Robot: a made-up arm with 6 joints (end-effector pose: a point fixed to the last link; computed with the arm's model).
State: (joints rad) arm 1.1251 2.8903 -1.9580 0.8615 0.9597 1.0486
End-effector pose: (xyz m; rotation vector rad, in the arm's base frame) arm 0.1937 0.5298 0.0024 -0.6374 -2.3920 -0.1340
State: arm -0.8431 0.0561 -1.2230 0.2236 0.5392 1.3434
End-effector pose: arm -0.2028 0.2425 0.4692 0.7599 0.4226 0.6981
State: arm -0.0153 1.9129 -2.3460 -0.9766 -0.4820 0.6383
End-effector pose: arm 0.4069 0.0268 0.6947 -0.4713 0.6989 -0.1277
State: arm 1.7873 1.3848 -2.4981 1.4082 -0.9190 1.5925
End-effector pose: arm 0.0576 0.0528 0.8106 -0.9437 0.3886 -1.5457
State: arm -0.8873 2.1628 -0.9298 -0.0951 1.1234 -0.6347
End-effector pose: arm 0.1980 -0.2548 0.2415 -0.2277 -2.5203 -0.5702
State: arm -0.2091 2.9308 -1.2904 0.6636 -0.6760 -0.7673
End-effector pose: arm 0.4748 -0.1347 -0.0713 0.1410 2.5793 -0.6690
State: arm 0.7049 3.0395 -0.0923 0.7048 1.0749 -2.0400
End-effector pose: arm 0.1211 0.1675 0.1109 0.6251 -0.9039 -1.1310
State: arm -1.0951 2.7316 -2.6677 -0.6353 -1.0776 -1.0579
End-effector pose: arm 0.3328 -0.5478 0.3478 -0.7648 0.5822 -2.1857
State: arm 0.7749 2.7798 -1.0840 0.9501 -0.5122 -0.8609
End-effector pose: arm 0.3458 0.2906 -0.0175 -0.9201 2.5453 -0.3713
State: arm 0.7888 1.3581 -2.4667 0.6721 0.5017 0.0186
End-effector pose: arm 0.0365 0.0735 0.8151 -0.3849 0.8236 1.4465
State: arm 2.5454 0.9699 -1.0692 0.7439 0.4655 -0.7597
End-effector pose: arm -0.0707 0.0162 0.5700 -2.2333 0.2955 1.8972
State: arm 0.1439 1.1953 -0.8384 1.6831 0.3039 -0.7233
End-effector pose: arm 0.1560 0.0486 0.5138 0.5526 1.8442 1.0415
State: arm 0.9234 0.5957 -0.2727 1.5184 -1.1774 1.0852
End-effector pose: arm 0.0016 -0.1297 0.4049 1.8413 0.4413 1.6027
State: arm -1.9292 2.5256 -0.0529 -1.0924 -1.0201 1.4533
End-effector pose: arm -0.0260 -0.2551 0.1524 2.4885 0.5964 1.0729
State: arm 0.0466 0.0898 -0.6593 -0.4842 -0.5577 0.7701
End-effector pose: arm -0.2496 0.0096 0.4479 -0.1824 0.4436 0.4404
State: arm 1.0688 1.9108 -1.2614 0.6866 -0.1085 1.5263
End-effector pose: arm 0.2166 0.3825 0.4062 -1.4902 -2.2185 -1.6272
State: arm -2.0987 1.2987 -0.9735 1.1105 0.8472 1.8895
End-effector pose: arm -0.0379 -0.1801 0.5057 1.7731 -1.5262 1.2063
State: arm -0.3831 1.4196 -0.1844 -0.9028 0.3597 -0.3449
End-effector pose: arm 0.0842 -0.0597 0.3348 1.1881 -2.7914 0.5096
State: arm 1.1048 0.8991 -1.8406 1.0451 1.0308 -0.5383
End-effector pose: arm -0.0946 -0.0455 0.7051 -1.3124 0.8135 1.5710
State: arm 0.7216 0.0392 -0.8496 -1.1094 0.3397 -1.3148
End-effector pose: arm -0.1781 -0.1911 0.4346 -0.9358 0.3349 -1.6835
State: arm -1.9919 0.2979 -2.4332 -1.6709 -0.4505 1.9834
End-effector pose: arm 0.2631 0.4962 0.5315 -0.8253 0.1741 -1.7388
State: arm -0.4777 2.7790 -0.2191 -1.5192 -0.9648 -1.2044
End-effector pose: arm 0.2522 -0.0509 0.0839 -1.6002 1.3282 0.8791
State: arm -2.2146 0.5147 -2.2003 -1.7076 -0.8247 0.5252
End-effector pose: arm 0.2897 0.2816 0.6473 1.0371 -0.4634 2.5891
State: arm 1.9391 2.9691 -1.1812 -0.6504 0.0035 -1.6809
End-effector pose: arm -0.1476 0.3833 -0.1075 2.5438 1.6107 -0.0358
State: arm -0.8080 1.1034 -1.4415 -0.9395 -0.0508 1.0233
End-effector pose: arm 0.0715 -0.0699 0.6850 0.4567 1.0411 -0.6229
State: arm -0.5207 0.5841 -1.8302 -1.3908 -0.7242 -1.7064
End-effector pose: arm -0.2240 0.1932 0.6822 0.4022 0.9011 2.5970
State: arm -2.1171 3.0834 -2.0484 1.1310 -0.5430 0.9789
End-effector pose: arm -0.3509 -0.4997 -0.0752 1.8109 -1.3116 -0.5872
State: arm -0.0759 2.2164 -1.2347 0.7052 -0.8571 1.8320
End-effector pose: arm 0.5016 -0.0805 0.3063 1.8637 0.2743 1.1950
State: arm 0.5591 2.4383 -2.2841 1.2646 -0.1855 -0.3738
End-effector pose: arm 0.5459 0.3238 0.3828 0.4146 1.6180 0.9781
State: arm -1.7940 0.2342 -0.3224 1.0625 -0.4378 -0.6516
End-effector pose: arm 0.0015 0.1507 0.3839 1.3084 0.2764 -1.4534
